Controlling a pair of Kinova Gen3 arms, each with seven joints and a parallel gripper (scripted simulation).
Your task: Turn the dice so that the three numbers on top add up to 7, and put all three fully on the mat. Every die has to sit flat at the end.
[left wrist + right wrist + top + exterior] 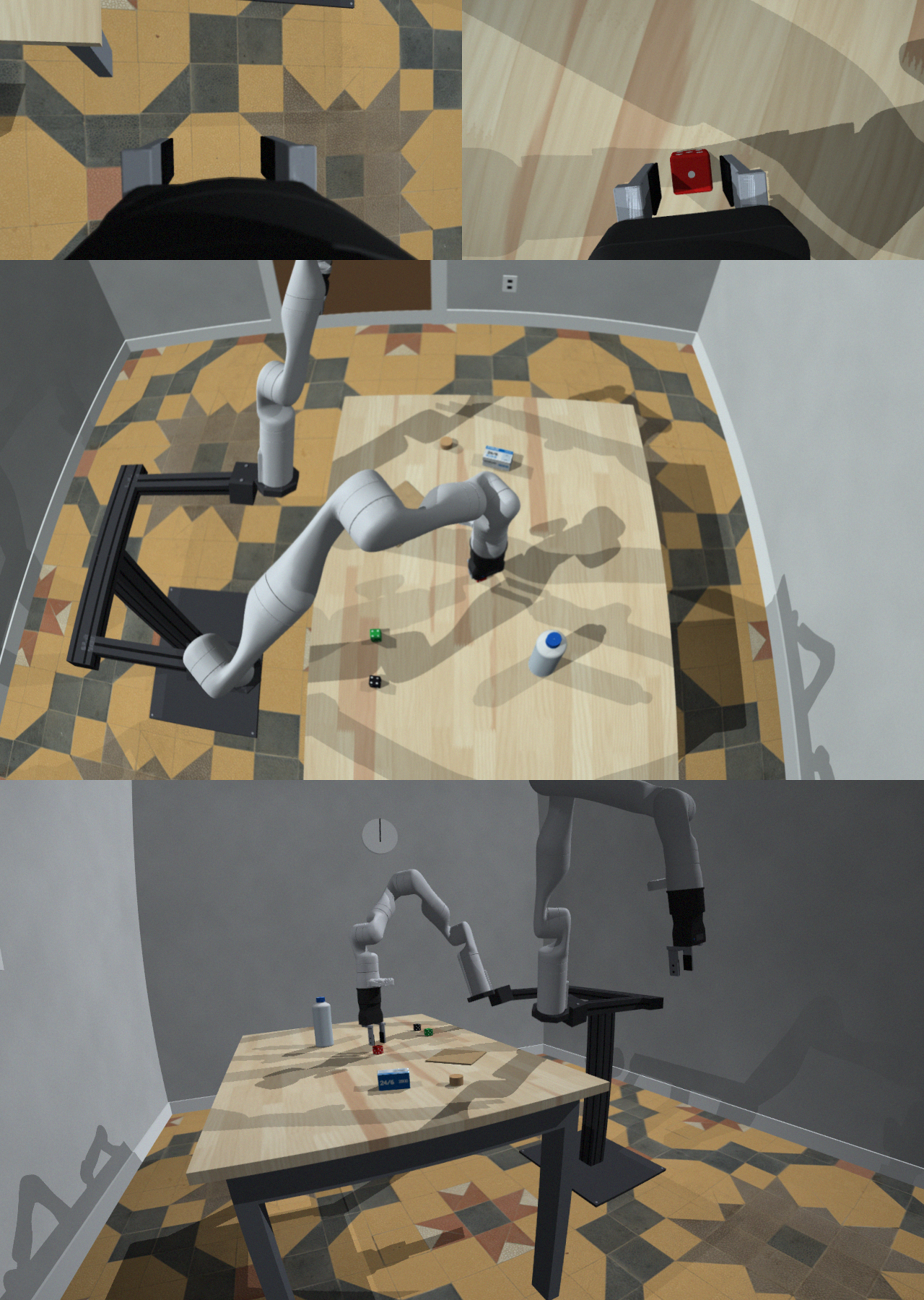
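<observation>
Now: the red die 40 mm below my right hand. The rest, counted from my right hand: green die (230 mm behind, 180 mm to the right, 40 mm below); brown square mat (210 mm behind, 160 mm to the left, 50 mm below); white bottle (220 mm to the right, 160 mm ahead, 40 mm above).
</observation>
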